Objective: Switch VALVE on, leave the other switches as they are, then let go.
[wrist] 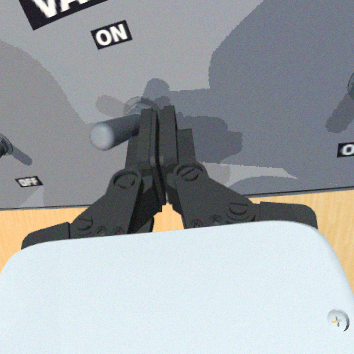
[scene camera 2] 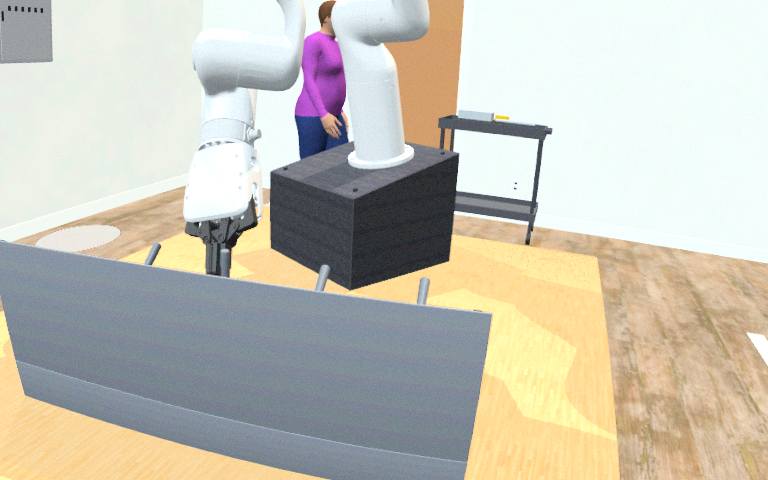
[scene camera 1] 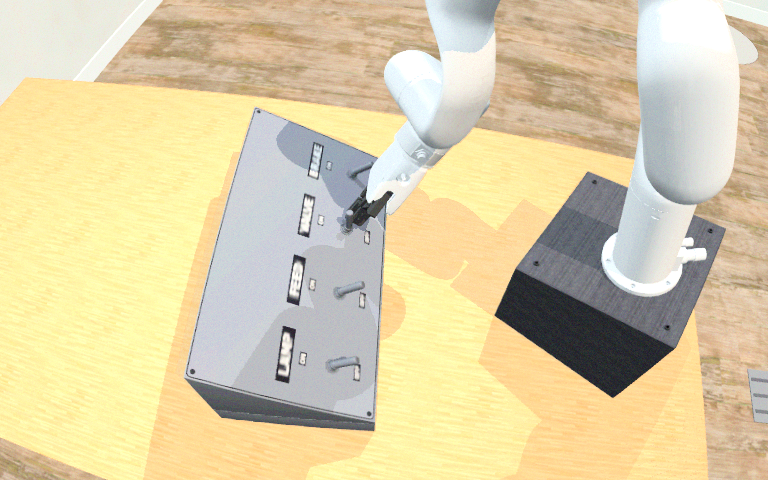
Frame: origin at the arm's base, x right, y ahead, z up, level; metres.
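Seen in the pictures: gripper, fingertip midpoint: [wrist: 162,130] [scene camera 1: 352,219]; arm's base, link origin: [scene camera 2: 381,158] [scene camera 1: 641,263].
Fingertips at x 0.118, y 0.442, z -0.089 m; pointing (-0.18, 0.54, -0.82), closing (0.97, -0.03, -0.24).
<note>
Offsets run from my fingertips to a thing's middle. Level surfaces: height alone.
The grey switch panel @[dx -0.074, dy +0.085, dz -0.039 m] [scene camera 1: 243,237] [scene camera 2: 243,350] [wrist: 170,65] carries a row of levers. The VALVE lever @[dx -0.014, dy +0.005, dz +0.016 m] [scene camera 1: 349,219] [scene camera 2: 225,264] [wrist: 116,132] stands out steeply, between its ON and OFF plates; it leans less toward OFF than its neighbours. My gripper [scene camera 1: 353,217] [scene camera 2: 213,272] [wrist: 162,130] is shut and empty. Its fingertips are right beside the lever near its base, seemingly touching its side. The FEED lever @[dx -0.134, dy -0.008, dz +0.009 m] [scene camera 1: 349,288] [scene camera 2: 322,278] and the LAMP lever @[dx -0.254, dy -0.007, dz +0.009 m] [scene camera 1: 343,362] [scene camera 2: 423,291] lean toward OFF. The fingers partly hide the VALVE lever's base in the wrist view.
Another lever @[dx +0.106, dy -0.009, dz +0.009 m] [scene camera 1: 360,169] [scene camera 2: 152,254], its label hard to read, stands at the panel's far end near the gripper body. The arm's dark base block [scene camera 1: 555,300] [scene camera 2: 317,226] stands on the wooden table @[dz -0.107 m] [scene camera 1: 113,226]. A person [scene camera 2: 325,73] and a cart [scene camera 2: 495,127] are behind.
</note>
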